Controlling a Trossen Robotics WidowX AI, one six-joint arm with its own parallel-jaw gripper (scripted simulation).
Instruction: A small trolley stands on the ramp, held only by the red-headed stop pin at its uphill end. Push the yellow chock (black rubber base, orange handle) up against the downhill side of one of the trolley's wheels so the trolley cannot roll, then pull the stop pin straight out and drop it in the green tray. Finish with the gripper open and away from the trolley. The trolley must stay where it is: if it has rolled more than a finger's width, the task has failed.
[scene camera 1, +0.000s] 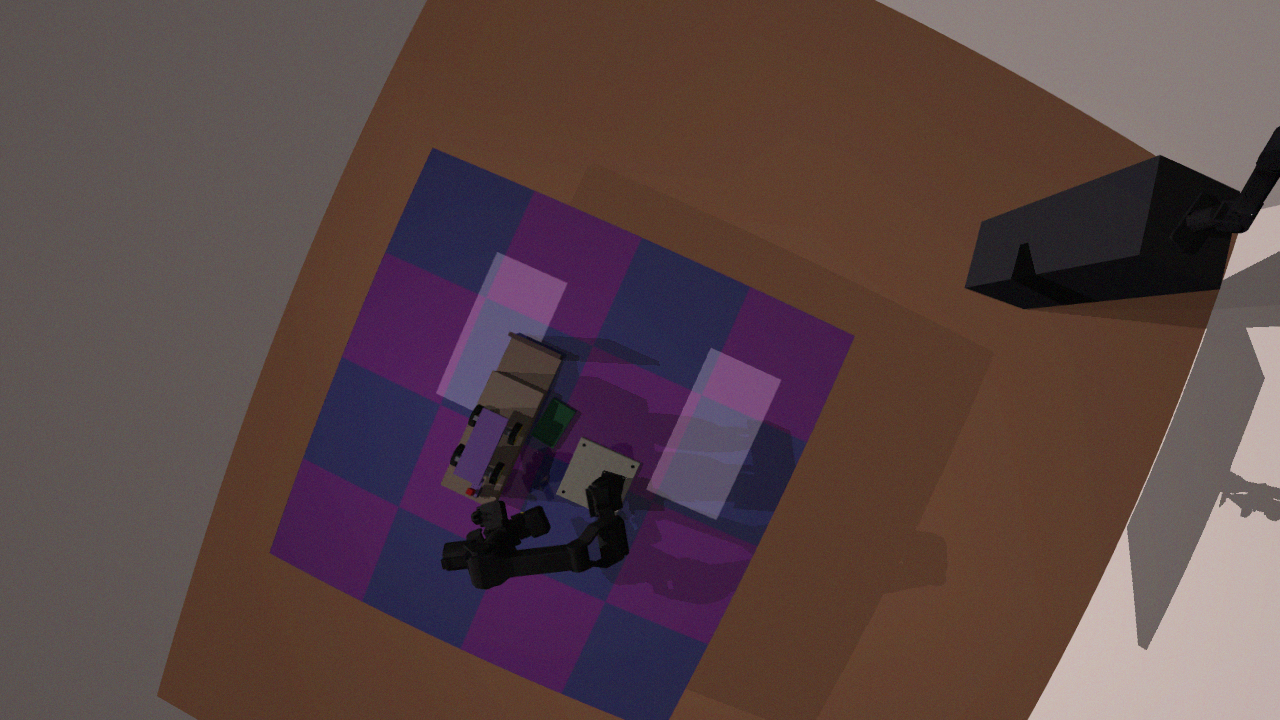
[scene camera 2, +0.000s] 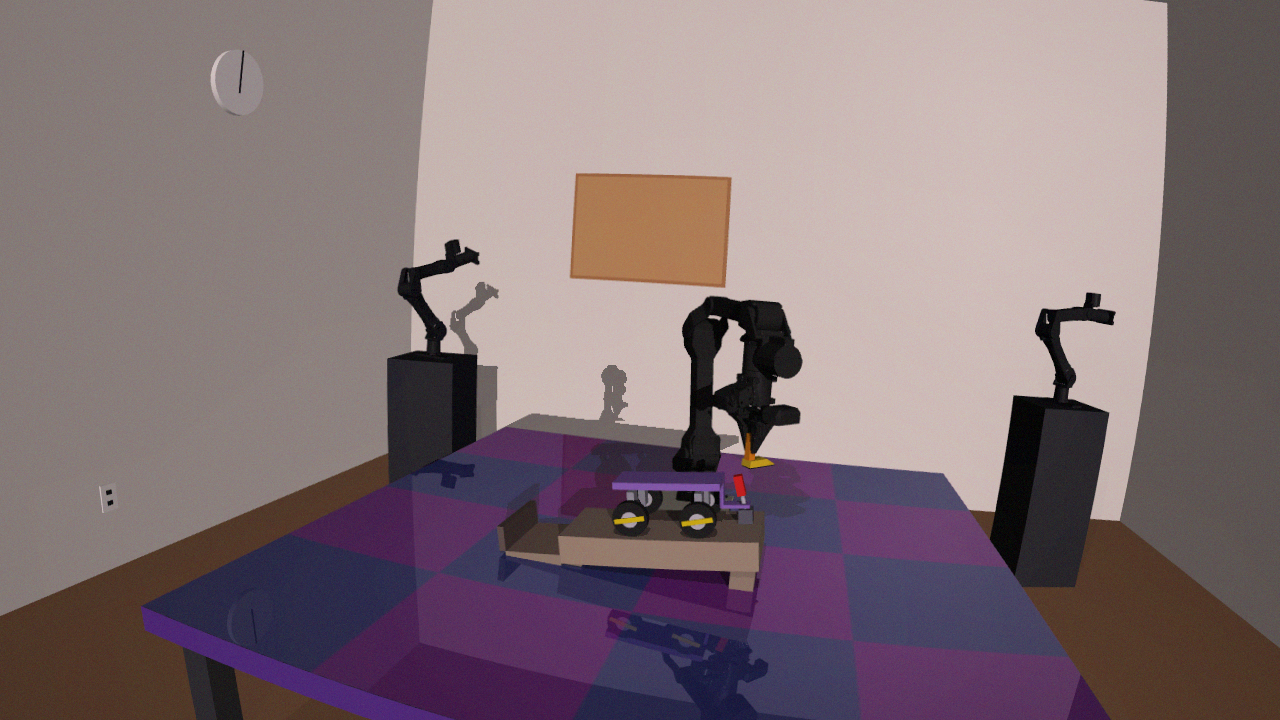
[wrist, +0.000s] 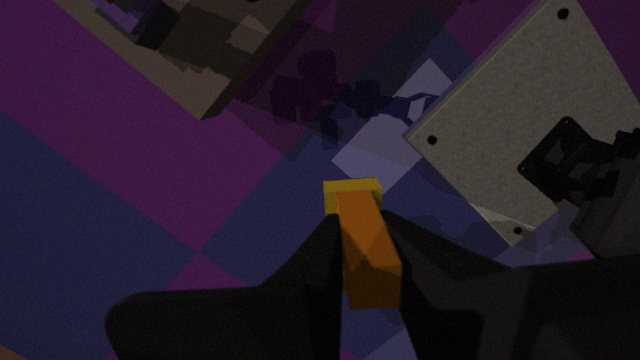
My gripper (scene camera 2: 750, 452) carries a yellow chock (wrist: 372, 277). Further things: a purple trolley (scene camera 1: 472, 460).
My gripper also shows in scene camera 1 (scene camera 1: 517, 519) and in the wrist view (wrist: 357, 223).
